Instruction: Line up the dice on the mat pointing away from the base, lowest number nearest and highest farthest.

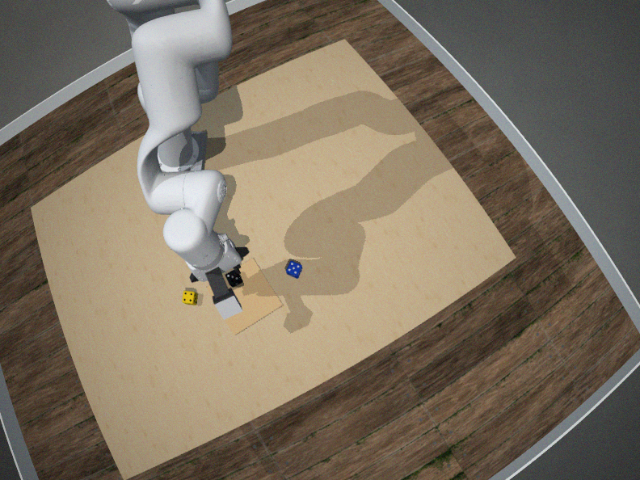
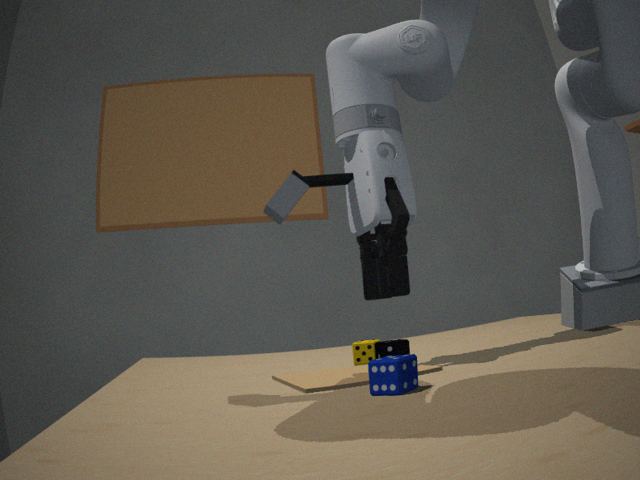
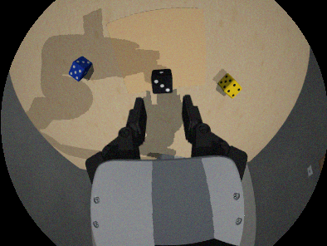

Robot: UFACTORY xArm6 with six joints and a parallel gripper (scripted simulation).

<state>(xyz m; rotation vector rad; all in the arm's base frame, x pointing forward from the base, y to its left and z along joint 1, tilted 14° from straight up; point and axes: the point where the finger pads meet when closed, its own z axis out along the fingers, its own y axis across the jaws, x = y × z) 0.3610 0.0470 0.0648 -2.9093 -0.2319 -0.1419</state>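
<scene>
Right now my hand is 12 cm to the left of the yellow die, 8 cm above it and 1 cm short of it. Also, from my hand: thin tan mat (10 cm below, 4 cm ahead, 1 cm to the left); then blue die (15 cm to the left, 8 cm below, 2 cm ahead); then black die (8 cm below).
</scene>
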